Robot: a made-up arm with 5 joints. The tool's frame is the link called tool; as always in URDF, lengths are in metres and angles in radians. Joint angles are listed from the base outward. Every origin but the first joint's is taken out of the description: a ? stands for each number. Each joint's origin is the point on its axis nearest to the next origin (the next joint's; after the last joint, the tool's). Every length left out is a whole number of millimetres.
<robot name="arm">
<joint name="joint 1" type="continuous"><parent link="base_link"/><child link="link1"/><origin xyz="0 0 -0.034"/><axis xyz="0 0 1"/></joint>
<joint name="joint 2" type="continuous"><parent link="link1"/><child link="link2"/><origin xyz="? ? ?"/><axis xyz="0 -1 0"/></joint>
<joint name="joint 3" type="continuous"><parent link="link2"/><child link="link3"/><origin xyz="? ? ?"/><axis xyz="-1 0 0"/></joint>
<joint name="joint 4" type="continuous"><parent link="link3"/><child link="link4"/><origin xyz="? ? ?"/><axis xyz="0 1 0"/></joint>
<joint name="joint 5" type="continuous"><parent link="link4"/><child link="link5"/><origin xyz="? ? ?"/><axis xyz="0 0 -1"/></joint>
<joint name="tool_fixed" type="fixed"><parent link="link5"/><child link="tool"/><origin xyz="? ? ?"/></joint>
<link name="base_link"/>
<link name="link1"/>
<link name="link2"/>
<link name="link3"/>
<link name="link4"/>
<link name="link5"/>
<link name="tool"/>
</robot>
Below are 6 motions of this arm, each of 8 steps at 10 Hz.
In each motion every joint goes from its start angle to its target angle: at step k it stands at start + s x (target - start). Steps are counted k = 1, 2, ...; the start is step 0. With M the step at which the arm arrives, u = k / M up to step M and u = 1 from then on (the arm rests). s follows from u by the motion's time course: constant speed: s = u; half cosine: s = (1 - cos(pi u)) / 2; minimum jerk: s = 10 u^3 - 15 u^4 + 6 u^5.
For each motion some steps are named. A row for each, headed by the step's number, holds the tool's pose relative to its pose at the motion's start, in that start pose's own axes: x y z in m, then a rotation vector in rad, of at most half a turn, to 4 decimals.
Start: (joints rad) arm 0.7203 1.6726 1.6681 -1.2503 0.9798
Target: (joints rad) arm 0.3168 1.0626 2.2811 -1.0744 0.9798
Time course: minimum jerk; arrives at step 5
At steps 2, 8:
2: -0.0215 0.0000 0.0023 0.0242 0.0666 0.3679
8: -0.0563 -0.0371 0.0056 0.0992 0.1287 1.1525

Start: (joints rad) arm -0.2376 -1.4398 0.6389 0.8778 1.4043
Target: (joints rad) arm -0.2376 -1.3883 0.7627 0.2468 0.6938
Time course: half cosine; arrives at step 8
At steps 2, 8:
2: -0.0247 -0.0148 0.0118 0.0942 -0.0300 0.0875
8: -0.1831 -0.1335 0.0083 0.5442 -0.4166 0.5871

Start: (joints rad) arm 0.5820 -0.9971 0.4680 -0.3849 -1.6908
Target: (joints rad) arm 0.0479 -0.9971 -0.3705 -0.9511 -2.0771
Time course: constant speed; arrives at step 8
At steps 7, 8:
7: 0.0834 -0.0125 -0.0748 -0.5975 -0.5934 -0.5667
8: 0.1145 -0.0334 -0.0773 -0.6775 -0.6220 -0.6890

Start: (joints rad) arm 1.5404 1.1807 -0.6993 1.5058 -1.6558
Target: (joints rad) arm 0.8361 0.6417 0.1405 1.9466 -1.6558
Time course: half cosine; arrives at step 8
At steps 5, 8:
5: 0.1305 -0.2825 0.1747 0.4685 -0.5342 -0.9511
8: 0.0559 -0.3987 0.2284 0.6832 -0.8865 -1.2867

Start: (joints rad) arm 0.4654 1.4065 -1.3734 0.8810 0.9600
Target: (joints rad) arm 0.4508 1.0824 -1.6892 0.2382 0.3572
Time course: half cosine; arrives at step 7
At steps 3, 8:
3: -0.0578 -0.0440 0.0401 0.2889 -0.0274 0.2220
8: -0.1456 -0.1355 0.0595 0.7308 -0.2303 0.4546

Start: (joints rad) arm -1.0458 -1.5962 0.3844 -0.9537 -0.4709
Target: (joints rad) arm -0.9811 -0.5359 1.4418 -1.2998 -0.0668
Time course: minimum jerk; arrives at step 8
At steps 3, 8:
3: -0.0795 0.1064 -0.1277 -0.4046 -0.2017 0.0706
8: -0.1355 0.1256 -0.5564 -1.4426 -0.6244 0.2424

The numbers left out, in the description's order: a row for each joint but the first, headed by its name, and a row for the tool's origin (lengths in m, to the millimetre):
joint 2: -0.086 0.086 0
joint 3: -0.199 0 0.027
joint 4: 0 -0.011 0.048
joint 5: -0.056 0 0.192
tool: 0.046 0.192 0

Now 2 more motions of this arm.
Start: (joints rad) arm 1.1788 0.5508 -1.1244 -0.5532 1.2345
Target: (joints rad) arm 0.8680 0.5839 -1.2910 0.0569 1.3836
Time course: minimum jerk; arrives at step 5
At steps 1, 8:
1: 0.0015 0.0017 -0.0074 -0.0203 0.0046 -0.0129
8: 0.0361 0.0200 -0.1416 -0.3464 0.0755 -0.2078

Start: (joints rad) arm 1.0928 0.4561 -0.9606 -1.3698 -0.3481
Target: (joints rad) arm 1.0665 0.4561 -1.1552 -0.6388 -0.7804
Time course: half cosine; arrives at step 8
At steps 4, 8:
4: 0.0389 -0.0263 0.0307 0.1822 0.3064 0.1262
8: 0.0832 -0.0760 0.0585 0.4558 0.5511 0.2497

